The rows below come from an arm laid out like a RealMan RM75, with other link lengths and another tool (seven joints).
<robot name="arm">
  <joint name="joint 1" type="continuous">
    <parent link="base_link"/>
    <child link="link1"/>
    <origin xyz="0 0 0.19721" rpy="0 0 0"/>
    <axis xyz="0 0 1"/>
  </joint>
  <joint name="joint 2" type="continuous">
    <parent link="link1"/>
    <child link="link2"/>
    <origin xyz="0 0 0" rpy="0 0 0"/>
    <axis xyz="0 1 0"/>
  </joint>
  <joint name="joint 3" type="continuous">
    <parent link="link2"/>
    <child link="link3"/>
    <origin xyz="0 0 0.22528" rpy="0 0 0"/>
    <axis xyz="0 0 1"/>
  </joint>
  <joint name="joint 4" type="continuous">
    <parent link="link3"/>
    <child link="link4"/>
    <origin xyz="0 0 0" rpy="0 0 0"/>
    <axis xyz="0 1 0"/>
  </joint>
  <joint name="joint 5" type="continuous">
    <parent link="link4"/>
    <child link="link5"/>
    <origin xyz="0 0 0.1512" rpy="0 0 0"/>
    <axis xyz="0 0 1"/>
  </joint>
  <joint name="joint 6" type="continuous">
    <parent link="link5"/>
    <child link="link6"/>
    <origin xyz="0 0 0" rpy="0 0 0"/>
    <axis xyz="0 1 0"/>
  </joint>
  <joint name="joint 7" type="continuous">
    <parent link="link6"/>
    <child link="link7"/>
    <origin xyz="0 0 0.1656" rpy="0 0 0"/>
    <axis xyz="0 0 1"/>
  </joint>
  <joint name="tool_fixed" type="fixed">
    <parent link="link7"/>
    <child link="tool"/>
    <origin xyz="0.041 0.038 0.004" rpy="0.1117 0 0.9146"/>
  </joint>
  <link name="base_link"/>
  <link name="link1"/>
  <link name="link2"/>
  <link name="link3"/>
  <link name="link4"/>
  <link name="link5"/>
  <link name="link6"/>
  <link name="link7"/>
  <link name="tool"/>
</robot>
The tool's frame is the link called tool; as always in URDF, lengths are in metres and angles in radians. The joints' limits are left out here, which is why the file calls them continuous.
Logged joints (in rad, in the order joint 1, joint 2, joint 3, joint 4, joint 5, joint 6, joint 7), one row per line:
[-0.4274 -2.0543 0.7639 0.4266 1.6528 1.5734 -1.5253]
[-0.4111 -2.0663 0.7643 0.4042 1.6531 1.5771 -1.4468]
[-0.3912 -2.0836 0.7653 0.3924 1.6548 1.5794 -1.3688]
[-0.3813 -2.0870 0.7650 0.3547 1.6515 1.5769 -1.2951]
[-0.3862 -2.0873 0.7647 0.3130 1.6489 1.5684 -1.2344]
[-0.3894 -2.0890 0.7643 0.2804 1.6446 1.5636 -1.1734]
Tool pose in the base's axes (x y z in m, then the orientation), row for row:
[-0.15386 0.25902 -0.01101 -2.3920 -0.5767 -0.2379]
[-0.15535 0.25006 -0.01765 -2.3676 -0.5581 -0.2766]
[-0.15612 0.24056 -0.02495 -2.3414 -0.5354 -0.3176]
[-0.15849 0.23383 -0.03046 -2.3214 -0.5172 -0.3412]
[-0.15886 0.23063 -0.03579 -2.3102 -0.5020 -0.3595]
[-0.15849 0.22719 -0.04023 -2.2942 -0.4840 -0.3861]
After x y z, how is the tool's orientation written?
As angles about the fixed x, y, z axes (roll, pitch, yaw), in radians.
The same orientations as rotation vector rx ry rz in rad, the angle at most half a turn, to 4 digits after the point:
[-2.3642 0.0066 -0.8012]
[-2.3503 0.0518 -0.7938]
[-2.3338 0.1012 -0.7836]
[-2.3192 0.1302 -0.7719]
[-2.3113 0.1552 -0.7623]
[-2.2990 0.1894 -0.7538]

